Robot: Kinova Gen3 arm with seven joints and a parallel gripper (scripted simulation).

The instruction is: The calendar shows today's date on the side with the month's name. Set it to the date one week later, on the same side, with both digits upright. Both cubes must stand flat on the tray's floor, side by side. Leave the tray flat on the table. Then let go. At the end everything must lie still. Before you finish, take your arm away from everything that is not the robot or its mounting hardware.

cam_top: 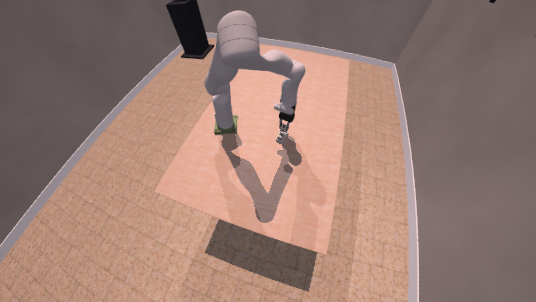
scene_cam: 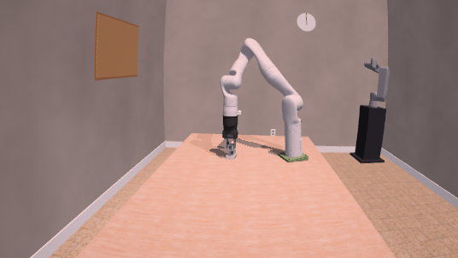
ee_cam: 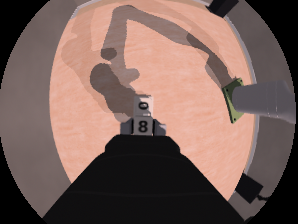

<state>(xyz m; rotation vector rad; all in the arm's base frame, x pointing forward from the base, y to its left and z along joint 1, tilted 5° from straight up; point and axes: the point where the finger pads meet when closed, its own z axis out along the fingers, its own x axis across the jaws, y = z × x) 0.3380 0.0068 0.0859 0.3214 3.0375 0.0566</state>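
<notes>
Right now my hand is 20 mm to the left of the tray and 60 mm above it.
</notes>
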